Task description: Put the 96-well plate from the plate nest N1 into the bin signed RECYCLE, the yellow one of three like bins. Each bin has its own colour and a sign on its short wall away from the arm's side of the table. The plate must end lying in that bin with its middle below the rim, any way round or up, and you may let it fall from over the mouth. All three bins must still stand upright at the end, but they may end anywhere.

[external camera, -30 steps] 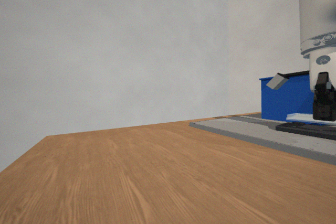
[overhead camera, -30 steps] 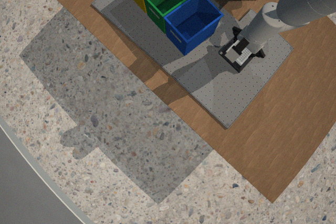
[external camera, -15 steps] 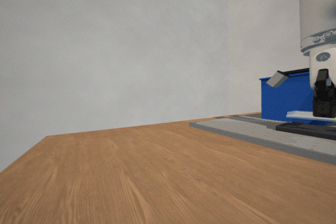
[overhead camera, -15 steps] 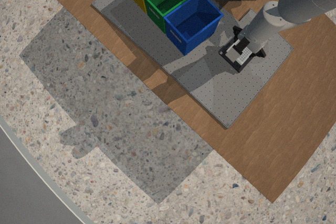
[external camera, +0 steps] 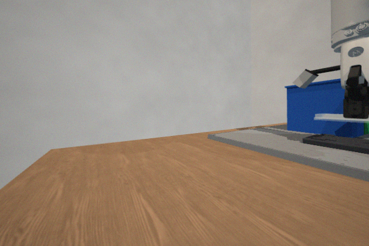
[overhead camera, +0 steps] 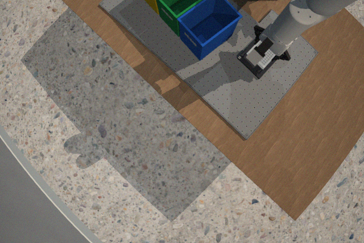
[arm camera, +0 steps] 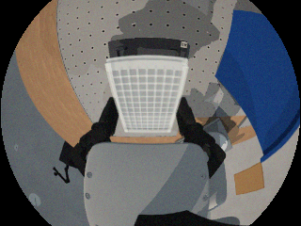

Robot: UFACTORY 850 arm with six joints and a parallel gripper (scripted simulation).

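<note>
My gripper is now 7 cm above the black plate nest. From my hand the other things lie so: green bin 33 cm to the right, 13 cm ahead, 1 cm above; blue bin 19 cm to the right, 13 cm ahead, 1 cm above; white 96-well plate 1 cm below.
</note>
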